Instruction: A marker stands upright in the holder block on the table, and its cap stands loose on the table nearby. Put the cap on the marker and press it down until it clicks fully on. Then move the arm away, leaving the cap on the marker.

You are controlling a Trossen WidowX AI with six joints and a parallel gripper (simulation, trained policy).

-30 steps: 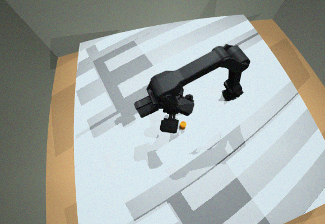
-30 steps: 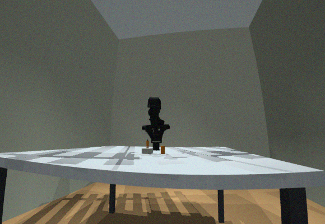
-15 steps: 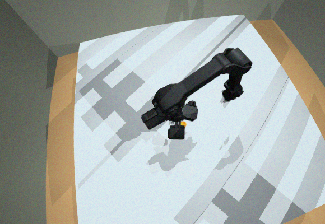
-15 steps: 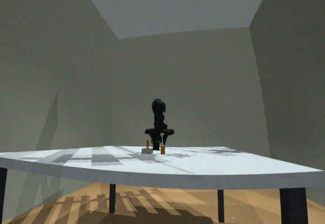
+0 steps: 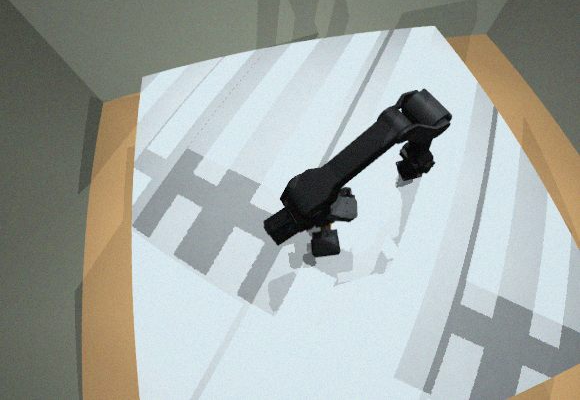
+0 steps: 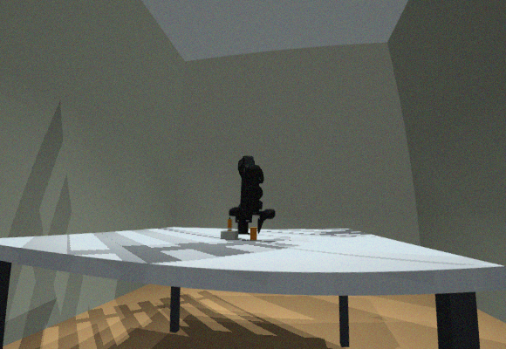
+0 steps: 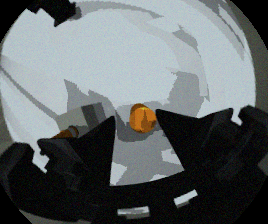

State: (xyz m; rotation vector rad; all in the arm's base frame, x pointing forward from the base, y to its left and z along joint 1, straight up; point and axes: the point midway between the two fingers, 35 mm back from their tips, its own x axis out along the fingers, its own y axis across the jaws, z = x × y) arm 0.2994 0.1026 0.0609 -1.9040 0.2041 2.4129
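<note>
The orange-yellow cap lies 10 mm to the left of my gripper tip. Also, from my gripper tip: orange marker: 100 mm to the right, 40 mm above; then holder block: 100 mm to the right, 10 mm below.
</note>
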